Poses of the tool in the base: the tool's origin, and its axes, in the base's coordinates. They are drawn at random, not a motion.
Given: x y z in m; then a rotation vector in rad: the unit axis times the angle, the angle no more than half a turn.
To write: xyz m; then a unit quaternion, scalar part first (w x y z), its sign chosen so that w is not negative. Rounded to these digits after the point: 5 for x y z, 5 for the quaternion.
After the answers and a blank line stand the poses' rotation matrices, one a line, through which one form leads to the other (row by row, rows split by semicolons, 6 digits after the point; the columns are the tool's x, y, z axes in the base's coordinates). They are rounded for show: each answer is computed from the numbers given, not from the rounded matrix.
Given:
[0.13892, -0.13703, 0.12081, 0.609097, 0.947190, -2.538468]
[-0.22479, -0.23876, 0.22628, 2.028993, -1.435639, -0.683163]
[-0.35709, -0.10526, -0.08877, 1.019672, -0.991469, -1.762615]
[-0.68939, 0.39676, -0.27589, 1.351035, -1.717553, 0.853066]
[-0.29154, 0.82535, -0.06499, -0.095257, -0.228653, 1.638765]
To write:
[0.13892, -0.13703, 0.12081, 0.18127, 0.21570, 0.33543, -0.89895]
[-0.22479, -0.23876, 0.22628, 0.27822, 0.75605, -0.53495, -0.25456]
[-0.35709, -0.10526, -0.08877, 0.42446, 0.40765, -0.39637, -0.70466]
[-0.68939, 0.39676, -0.27589, 0.38746, 0.53094, -0.67498, 0.33524]
[-0.29154, 0.82535, -0.06499, 0.67584, -0.04236, -0.10168, 0.72877]

-0.841233 0.470599 -0.266201; -0.181193 -0.709262 -0.681261; -0.509407 -0.524866 0.681924
0.298044 -0.667256 -0.682597; -0.950556 -0.272834 -0.148341; -0.087255 0.693059 -0.715581
-0.307310 0.275049 -0.910993; -0.921363 -0.325441 0.212551; -0.238012 0.904675 0.353431
-0.135961 -0.976527 -0.167061; -0.456956 0.211431 -0.863995; 0.879037 -0.041130 -0.474977
-0.082886 -0.976450 -0.199187; 0.993680 -0.065796 -0.090948; 0.075701 -0.205466 0.975732

